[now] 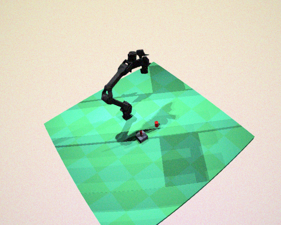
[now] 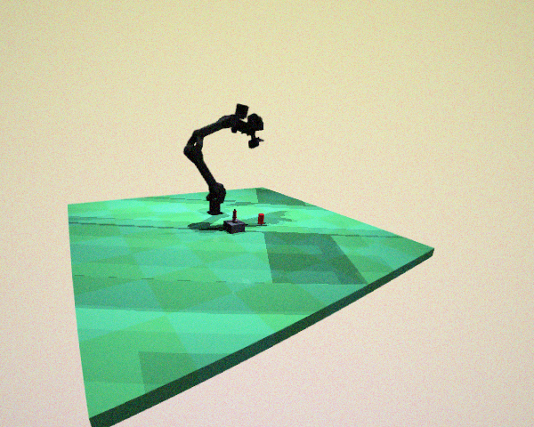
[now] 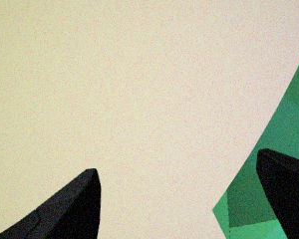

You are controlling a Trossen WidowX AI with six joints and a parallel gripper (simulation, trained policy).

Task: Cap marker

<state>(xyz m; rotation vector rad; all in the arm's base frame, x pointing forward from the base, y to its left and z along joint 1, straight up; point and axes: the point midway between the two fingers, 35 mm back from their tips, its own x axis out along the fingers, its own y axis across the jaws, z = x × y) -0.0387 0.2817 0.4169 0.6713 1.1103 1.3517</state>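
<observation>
My gripper tip is 28 cm short of the red cap, 19 cm to the left of it and 38 cm above it. The rest, counted from my gripper tip: red marker: 30 cm ahead, 35 cm to the right, 33 cm below; then grey holder block: 30 cm ahead, 35 cm to the right, 39 cm below.
</observation>
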